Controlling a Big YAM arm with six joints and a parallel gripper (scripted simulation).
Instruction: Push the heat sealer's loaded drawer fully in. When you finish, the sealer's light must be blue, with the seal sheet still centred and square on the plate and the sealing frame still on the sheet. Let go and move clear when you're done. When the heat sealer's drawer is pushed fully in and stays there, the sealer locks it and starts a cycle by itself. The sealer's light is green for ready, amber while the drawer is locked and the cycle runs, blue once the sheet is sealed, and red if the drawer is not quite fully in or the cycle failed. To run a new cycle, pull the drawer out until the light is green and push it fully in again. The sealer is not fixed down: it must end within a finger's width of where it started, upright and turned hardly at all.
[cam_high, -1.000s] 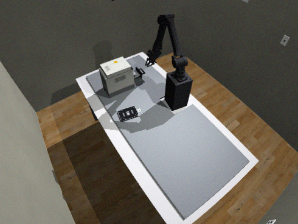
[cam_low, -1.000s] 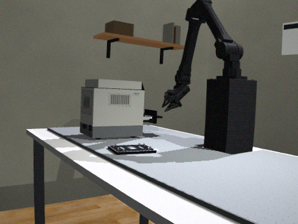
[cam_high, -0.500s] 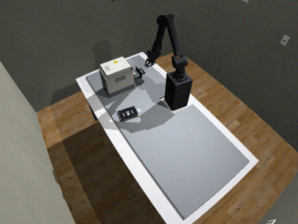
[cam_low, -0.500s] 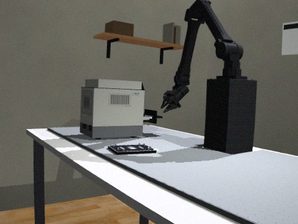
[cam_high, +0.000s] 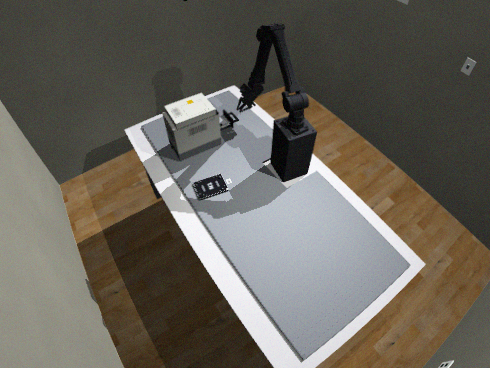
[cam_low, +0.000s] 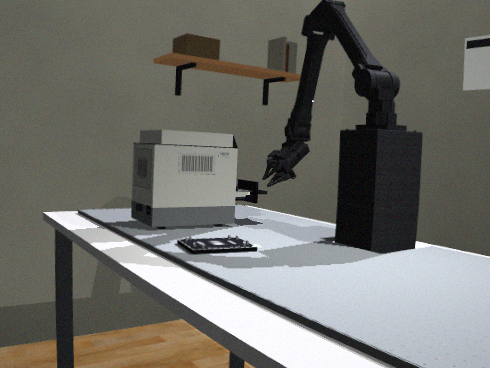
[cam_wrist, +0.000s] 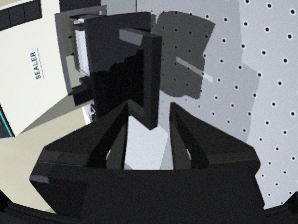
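My hand is 160 mm short of the sealing frame and 30 mm above it.
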